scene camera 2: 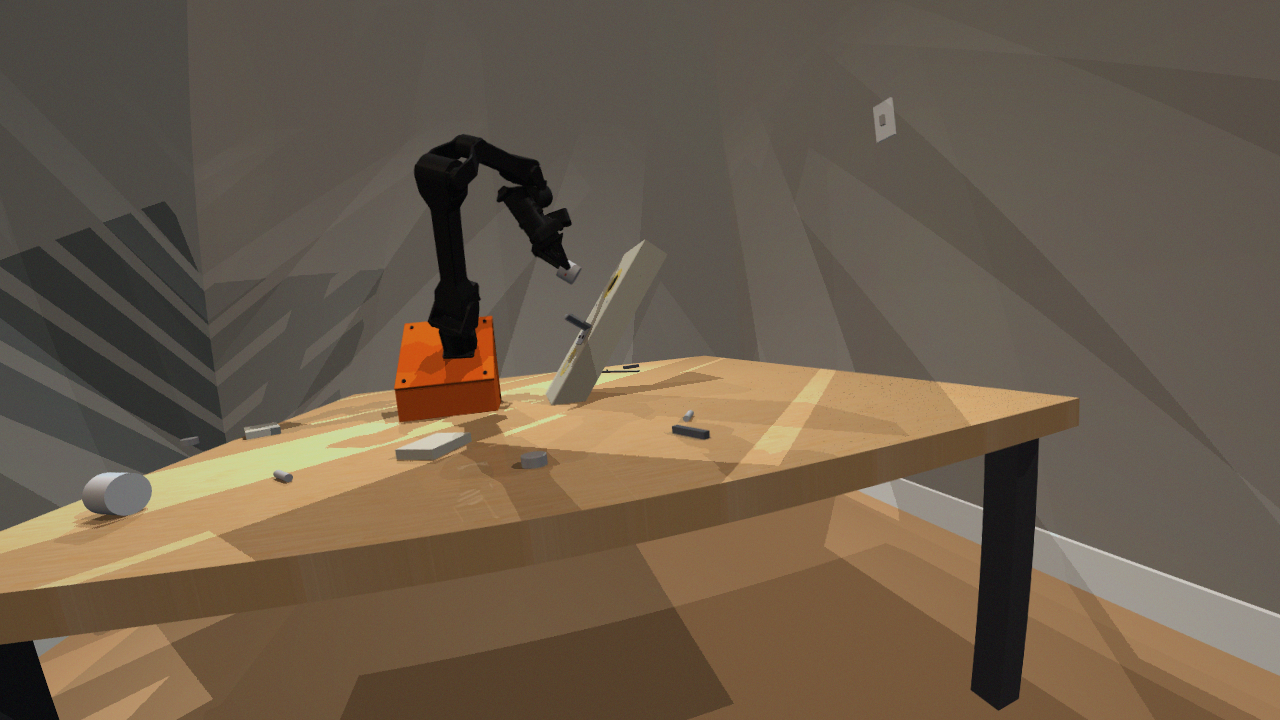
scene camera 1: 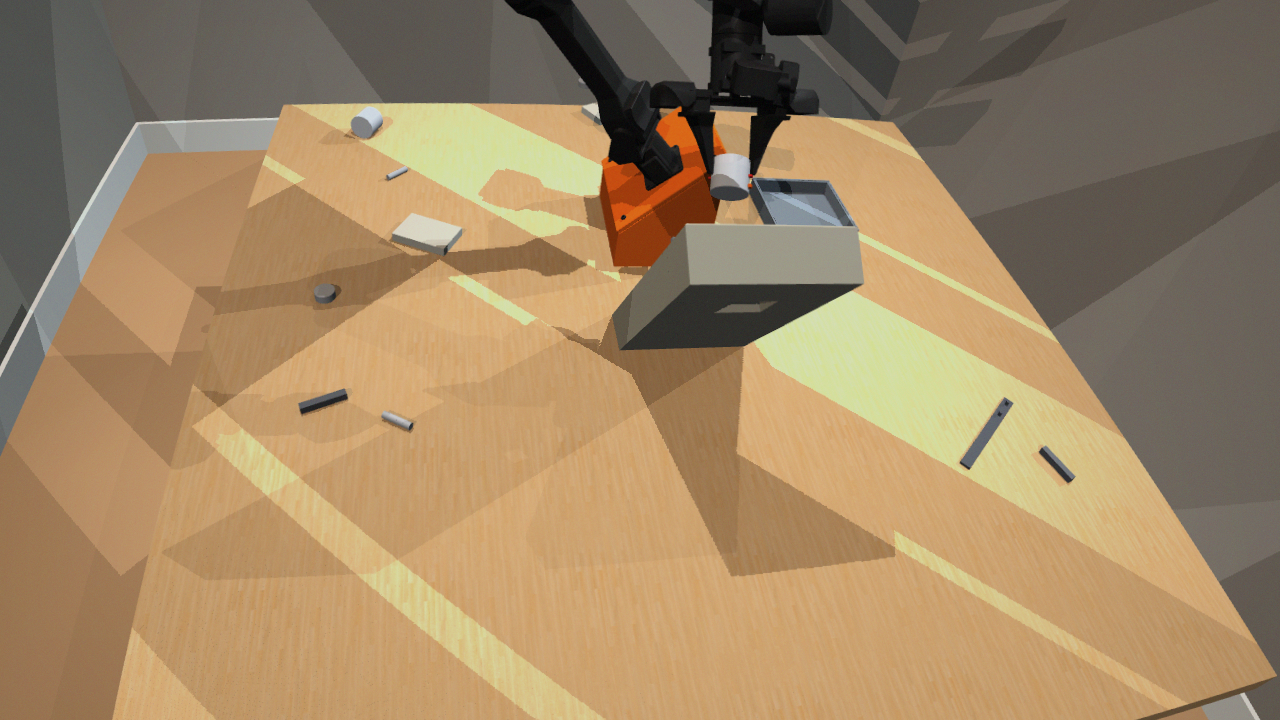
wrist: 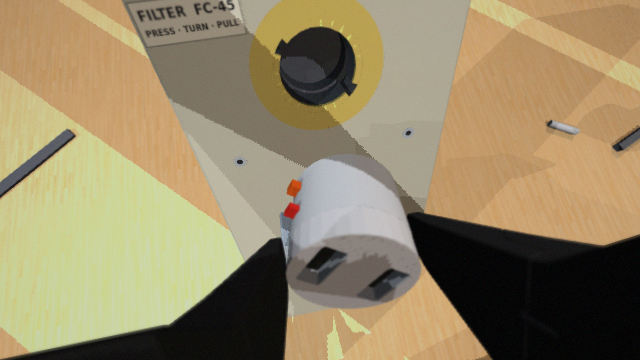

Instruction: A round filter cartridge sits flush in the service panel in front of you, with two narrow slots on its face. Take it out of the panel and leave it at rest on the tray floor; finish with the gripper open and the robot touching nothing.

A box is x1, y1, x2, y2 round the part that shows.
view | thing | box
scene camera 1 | my gripper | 650, 33, 818, 174
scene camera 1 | round filter cartridge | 708, 153, 752, 200
